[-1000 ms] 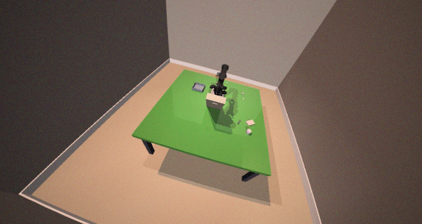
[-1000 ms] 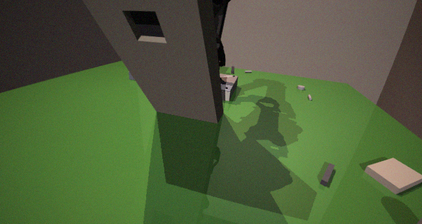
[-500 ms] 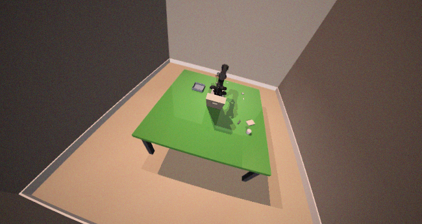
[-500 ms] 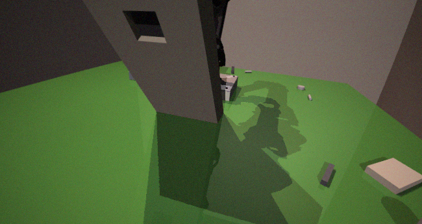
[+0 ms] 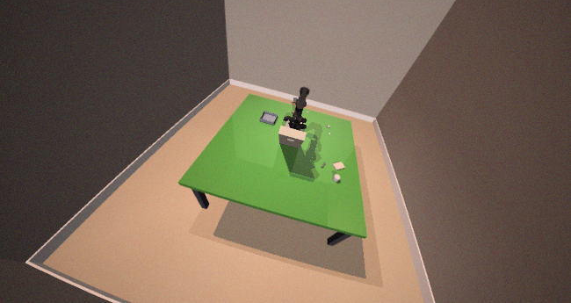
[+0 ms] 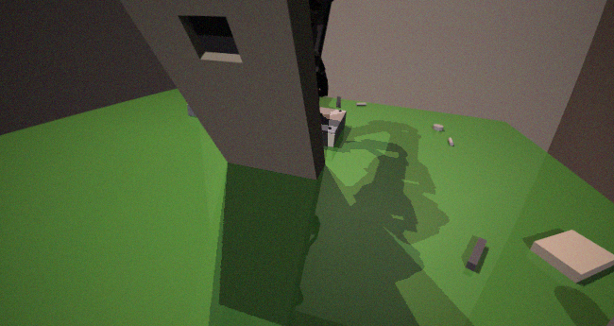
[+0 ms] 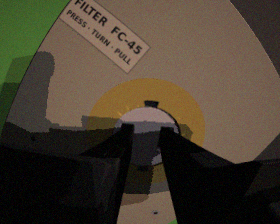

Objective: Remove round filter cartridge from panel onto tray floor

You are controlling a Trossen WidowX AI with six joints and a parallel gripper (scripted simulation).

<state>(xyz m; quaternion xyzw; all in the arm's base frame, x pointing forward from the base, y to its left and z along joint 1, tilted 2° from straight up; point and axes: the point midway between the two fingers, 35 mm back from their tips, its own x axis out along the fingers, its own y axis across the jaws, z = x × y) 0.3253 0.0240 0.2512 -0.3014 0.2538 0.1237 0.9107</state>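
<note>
Now: gripper tip 1 cm short of the round filter cartridge and 1 cm above it. From my gripper tip the other things lie so: grey square tray 40 cm behind, 32 cm to the right, 25 cm below; service panel 4 cm behind, 8 cm below; flat tan block 8 cm behind, 46 cm to the left, 25 cm below.
</note>
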